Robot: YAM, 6 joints.
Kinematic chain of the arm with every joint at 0, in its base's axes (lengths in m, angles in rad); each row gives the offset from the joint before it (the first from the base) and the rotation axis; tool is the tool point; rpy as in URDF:
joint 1: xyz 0 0 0.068 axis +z
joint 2: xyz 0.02 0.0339 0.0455 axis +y
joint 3: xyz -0.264 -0.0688 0 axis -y
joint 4: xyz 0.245 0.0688 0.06 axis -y
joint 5: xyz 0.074 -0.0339 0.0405 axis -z
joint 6: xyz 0.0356 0 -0.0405 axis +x
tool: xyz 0 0 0 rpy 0 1.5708 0
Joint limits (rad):
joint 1: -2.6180..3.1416
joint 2: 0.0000..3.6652
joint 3: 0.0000..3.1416
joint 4: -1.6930..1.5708
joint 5: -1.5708..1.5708
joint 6: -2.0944..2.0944
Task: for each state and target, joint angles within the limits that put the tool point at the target. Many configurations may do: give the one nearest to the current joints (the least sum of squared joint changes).
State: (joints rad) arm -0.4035 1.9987 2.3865 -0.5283 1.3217 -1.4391
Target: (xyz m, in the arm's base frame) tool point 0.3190 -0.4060 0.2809
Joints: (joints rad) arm -0.8381 2.3237 2.1939 -0.5624 1.3130 -1.4391
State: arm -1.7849 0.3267 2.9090 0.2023 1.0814 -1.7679
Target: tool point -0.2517 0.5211 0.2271
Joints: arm -1.1734 0.2143 2.9541 0.2183 1.0230 -1.7679
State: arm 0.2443 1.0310 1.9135 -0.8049 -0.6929 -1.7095
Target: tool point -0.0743 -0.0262 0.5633
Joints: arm 0.5898 0.6583 1.9279 -0.9098 -0.5814 -1.7095
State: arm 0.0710 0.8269 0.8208 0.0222 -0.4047 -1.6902
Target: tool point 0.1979 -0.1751 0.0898
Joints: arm -0.7591 1.6762 0.5789 0.0185 -0.2609 -1.6902
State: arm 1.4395 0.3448 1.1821 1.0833 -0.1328 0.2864
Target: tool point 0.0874 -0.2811 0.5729
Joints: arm 1.8802 0.5009 1.8655 0.9508 -0.0657 0.2864
